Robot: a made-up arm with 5 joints.
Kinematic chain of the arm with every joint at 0, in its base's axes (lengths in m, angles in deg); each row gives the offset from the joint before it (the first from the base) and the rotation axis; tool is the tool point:
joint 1: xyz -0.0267 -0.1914 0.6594 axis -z
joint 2: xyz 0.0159 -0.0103 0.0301 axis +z
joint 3: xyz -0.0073 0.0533 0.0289 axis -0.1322 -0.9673 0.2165
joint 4: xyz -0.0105 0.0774 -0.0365 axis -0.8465 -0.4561 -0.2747
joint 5: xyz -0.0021 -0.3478 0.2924 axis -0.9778 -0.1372 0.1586
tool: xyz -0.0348 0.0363 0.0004
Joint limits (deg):
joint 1: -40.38..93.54
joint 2: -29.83..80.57
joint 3: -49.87..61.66
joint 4: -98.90..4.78
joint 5: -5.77..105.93
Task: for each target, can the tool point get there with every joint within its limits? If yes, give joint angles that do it. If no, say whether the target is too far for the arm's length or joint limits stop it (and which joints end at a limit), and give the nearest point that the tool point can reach.
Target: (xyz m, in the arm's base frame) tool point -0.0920 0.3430 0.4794
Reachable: no: joint limits stop it (at a limit: joint 1, joint 4, joint 5) | nearest point -0.0688 0.1962 0.5466 | short by 0.163 m
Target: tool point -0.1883 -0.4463 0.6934
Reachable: yes | joints 52.77 14.36 -35.76 -36.73 18.19
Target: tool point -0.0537 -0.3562 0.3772
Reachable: yes | joints -0.67 2.02 -26.58 -89.81 4.95
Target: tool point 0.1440 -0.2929 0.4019
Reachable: yes | joints 5.55 61.33 -17.75 -85.35 9.50
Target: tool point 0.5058 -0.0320 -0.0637
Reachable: no: too far | nearest point 0.2202 -0.1193 0.3646 | short by 0.522 m
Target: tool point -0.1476 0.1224 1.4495
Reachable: no: too far | nearest point -0.1173 -0.0436 0.9942 | short by 0.486 m
